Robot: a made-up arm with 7 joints. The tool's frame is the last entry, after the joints. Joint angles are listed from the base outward. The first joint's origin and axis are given. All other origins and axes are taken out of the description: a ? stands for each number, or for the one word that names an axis. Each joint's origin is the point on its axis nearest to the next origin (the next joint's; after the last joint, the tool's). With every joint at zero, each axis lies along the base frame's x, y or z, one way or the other. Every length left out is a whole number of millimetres.
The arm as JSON. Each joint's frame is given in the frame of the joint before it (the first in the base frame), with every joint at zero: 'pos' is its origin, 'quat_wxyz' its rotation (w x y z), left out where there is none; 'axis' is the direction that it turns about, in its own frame. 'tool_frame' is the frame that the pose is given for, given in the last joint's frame.
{
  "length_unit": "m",
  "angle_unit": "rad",
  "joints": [
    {
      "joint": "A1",
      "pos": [
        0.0,
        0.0,
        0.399
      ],
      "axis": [
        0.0,
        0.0,
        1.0
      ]
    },
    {
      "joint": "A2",
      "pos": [
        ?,
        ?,
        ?
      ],
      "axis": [
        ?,
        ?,
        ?
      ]
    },
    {
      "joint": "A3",
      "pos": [
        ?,
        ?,
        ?
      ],
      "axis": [
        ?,
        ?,
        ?
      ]
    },
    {
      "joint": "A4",
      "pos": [
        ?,
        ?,
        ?
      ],
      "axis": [
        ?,
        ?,
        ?
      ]
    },
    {
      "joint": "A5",
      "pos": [
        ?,
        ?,
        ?
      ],
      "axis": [
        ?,
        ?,
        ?
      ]
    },
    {
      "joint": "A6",
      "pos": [
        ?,
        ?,
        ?
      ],
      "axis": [
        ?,
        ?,
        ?
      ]
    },
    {
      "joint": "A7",
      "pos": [
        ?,
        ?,
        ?
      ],
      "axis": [
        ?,
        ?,
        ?
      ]
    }
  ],
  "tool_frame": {
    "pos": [
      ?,
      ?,
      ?
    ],
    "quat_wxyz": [
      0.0,
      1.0,
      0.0,
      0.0
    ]
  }
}
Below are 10 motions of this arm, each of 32 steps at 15 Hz.
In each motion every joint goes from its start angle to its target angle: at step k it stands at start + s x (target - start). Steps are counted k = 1, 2, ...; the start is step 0. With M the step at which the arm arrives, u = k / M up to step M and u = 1 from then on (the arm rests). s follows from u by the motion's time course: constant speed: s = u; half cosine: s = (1 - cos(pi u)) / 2; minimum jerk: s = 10 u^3 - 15 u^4 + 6 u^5.
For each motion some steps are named. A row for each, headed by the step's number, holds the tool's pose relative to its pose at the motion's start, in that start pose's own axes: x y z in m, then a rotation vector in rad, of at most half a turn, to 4 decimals.
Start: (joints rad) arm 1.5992 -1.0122 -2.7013 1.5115 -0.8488 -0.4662 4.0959
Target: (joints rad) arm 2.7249 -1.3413 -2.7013 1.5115 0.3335 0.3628 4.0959
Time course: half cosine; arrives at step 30
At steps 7, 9, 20, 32:
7: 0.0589 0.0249 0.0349 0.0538 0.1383 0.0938
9: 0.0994 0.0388 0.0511 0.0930 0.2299 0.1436
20: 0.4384 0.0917 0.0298 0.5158 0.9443 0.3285
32: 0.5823 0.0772 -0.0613 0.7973 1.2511 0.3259

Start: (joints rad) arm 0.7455 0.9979 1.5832 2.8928 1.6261 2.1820 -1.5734
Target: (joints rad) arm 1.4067 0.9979 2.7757 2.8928 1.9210 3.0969 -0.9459
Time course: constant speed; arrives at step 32
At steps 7, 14, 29, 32:
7: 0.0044 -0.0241 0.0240 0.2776 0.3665 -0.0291
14: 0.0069 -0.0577 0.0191 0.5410 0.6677 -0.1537
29: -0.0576 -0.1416 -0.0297 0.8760 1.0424 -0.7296
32: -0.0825 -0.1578 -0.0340 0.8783 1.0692 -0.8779

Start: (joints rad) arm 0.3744 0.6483 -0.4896 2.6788 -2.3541 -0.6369 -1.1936
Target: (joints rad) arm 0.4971 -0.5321 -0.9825 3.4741 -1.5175 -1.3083 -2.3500
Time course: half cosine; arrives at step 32
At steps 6, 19, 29, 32:
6: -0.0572 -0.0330 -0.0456 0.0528 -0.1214 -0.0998
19: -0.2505 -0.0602 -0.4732 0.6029 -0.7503 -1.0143
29: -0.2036 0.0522 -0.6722 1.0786 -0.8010 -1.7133
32: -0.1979 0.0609 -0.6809 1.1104 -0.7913 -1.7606

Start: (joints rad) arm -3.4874 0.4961 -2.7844 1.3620 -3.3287 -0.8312 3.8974
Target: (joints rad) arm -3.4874 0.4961 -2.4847 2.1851 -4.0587 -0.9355 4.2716
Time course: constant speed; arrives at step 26
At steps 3, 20, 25, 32:
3: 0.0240 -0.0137 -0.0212 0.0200 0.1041 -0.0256
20: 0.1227 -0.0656 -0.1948 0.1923 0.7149 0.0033
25: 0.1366 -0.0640 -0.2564 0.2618 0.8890 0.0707
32: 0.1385 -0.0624 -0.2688 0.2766 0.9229 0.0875

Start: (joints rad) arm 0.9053 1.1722 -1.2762 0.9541 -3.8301 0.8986 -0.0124
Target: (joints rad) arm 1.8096 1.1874 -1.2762 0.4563 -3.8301 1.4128 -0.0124
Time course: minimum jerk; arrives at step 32
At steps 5, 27, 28, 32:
5: -0.0094 0.0024 0.0022 -0.0078 -0.0247 -0.0095
27: -0.2491 0.1170 -0.0279 -0.3005 -0.7421 -0.3240
28: -0.2514 0.1189 -0.0295 -0.3053 -0.7516 -0.3288
32: -0.2541 0.1212 -0.0313 -0.3110 -0.7626 -0.3343

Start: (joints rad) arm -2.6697 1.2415 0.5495 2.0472 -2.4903 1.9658 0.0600
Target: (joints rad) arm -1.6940 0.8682 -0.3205 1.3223 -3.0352 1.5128 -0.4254
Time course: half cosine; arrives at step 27
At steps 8, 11, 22, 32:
8: 0.0085 0.0322 -0.0953 -0.3466 0.2168 -0.0815
11: 0.0040 0.0436 -0.1609 -0.6173 0.3373 -0.1525
22: -0.0479 0.0296 -0.2983 -1.5344 0.4366 -0.4561
32: -0.0568 0.0252 -0.3052 -1.6504 0.4127 -0.5053

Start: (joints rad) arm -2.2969 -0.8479 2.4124 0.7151 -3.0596 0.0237 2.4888
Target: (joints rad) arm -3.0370 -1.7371 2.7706 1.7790 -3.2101 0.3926 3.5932
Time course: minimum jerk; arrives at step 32
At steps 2, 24, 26, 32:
2: 0.0002 0.0004 0.0005 -0.0009 0.0005 0.0021
24: 0.0462 -0.0133 0.2076 0.0773 0.3162 0.9582
26: 0.0485 -0.0224 0.2180 0.1039 0.3367 1.0351
32: 0.0506 -0.0308 0.2267 0.1285 0.3546 1.1058

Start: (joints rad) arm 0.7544 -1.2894 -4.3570 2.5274 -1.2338 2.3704 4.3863
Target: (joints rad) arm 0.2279 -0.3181 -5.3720 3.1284 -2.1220 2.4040 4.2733
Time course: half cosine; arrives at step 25
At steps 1, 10, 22, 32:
1: -0.0023 0.0004 0.0024 0.0053 0.0011 0.0056
10: -0.1578 -0.0397 0.2138 0.5495 -0.0166 0.4540
22: -0.2418 -0.2698 0.3406 1.7348 -0.6508 0.9546
32: -0.2416 -0.2770 0.3369 1.7989 -0.7112 0.9658

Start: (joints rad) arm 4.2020 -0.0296 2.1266 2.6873 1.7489 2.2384 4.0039
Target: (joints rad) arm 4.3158 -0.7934 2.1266 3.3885 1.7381 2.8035 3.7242
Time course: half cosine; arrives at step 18
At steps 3, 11, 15, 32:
3: -0.0052 -0.0016 0.0264 0.0743 0.0421 -0.0207
11: -0.0021 -0.0691 0.2429 0.6864 0.5355 -0.2374
15: 0.0242 -0.1188 0.3118 0.9122 0.8015 -0.3478
32: 0.0327 -0.1325 0.3261 0.9656 0.8734 -0.3776

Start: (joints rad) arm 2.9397 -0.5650 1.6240 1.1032 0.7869 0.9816 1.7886
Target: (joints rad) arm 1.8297 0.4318 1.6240 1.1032 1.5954 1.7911 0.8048
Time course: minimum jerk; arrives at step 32
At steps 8, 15, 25, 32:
8: 0.0391 -0.0195 -0.0030 -0.1118 -0.1398 0.0709
15: 0.1557 -0.0634 -0.0469 -0.2261 -0.7685 0.1994
25: 0.3577 -0.0642 -0.2078 0.4623 -1.6907 0.0504
32: 0.3946 -0.0492 -0.2381 0.6513 -1.7809 -0.0105

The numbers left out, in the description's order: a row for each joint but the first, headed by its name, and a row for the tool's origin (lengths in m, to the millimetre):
A2: xyz 0.0 0.0 0.0, axis 0.0 1.0 0.0
A3: xyz 0.0 0.0 0.184, axis 0.0 0.0 1.0
A4: xyz 0.061 0.0 0.0, axis 0.0 -1.0 0.0
A5: xyz 0.071 0.0 -0.315, axis 0.0 0.0 -1.0
A6: xyz 0.0 0.0 0.0, axis 0.0 1.0 0.0
A7: xyz 0.098 0.0 -0.125, axis 0.0 0.0 -1.0
tool: xyz 0.0 0.0 0.0

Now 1 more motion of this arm.
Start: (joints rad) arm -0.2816 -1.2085 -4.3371 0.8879 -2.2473 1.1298 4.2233
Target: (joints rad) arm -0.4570 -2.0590 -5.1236 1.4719 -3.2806 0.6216 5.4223
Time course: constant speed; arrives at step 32
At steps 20, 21, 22, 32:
20: 0.0868 -0.0956 0.1393 0.2684 -0.3680 -0.1347
21: 0.0887 -0.1045 0.1429 0.2719 -0.3856 -0.1534
22: 0.0902 -0.1136 0.1461 0.2749 -0.4024 -0.1731
32: 0.0769 -0.2187 0.1529 0.2878 -0.5222 -0.4094

